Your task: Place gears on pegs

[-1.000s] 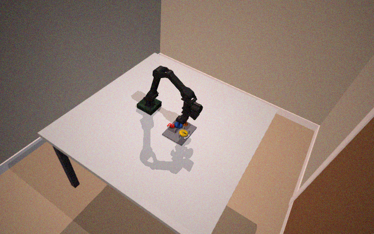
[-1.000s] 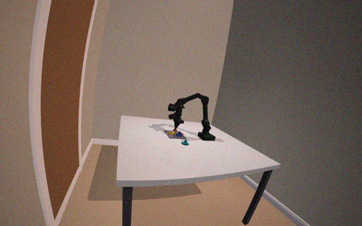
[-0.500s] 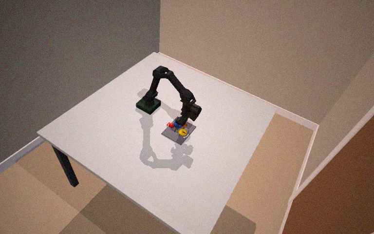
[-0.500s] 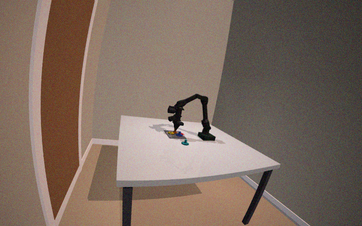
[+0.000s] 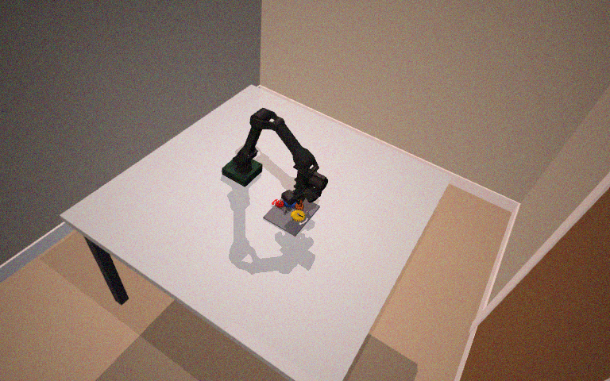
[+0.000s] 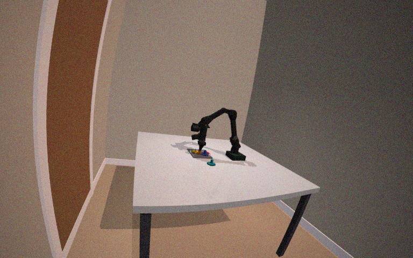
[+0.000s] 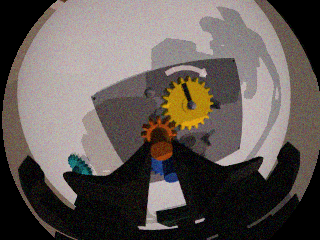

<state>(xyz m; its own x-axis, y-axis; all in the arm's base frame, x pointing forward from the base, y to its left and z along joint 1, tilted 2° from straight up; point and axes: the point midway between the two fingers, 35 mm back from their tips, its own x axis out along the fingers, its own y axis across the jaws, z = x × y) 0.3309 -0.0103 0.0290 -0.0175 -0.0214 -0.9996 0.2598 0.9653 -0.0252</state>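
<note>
My gripper tip is 1 cm above the orange gear. From my gripper tip the other things lie so: red gear (8 cm behind, 4 cm to the right, 3 cm below); blue gear (5 cm behind, 2 cm below); yellow gear (2 cm ahead, 4 cm to the right, 3 cm below).
</note>
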